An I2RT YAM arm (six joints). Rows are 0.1 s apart.
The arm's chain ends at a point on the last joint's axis. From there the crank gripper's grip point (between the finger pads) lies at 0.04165 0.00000 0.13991 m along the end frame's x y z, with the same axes.
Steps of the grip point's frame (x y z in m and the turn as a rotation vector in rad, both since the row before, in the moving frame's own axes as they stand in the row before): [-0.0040 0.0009 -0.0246 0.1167 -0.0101 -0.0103]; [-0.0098 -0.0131 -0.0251 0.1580 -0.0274 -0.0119]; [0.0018 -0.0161 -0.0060 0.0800 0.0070 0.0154]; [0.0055 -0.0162 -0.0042 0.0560 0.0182 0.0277]
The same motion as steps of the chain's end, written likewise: [-0.0025 0.0176 -0.0240 0.1167 -0.0101 -0.0103]; [-0.0058 0.0095 -0.0244 0.1580 -0.0274 -0.0119]; [0.0007 -0.0056 -0.0053 0.0800 0.0070 0.0154]; [0.0029 -0.0096 -0.0032 0.0560 0.0182 0.0277]
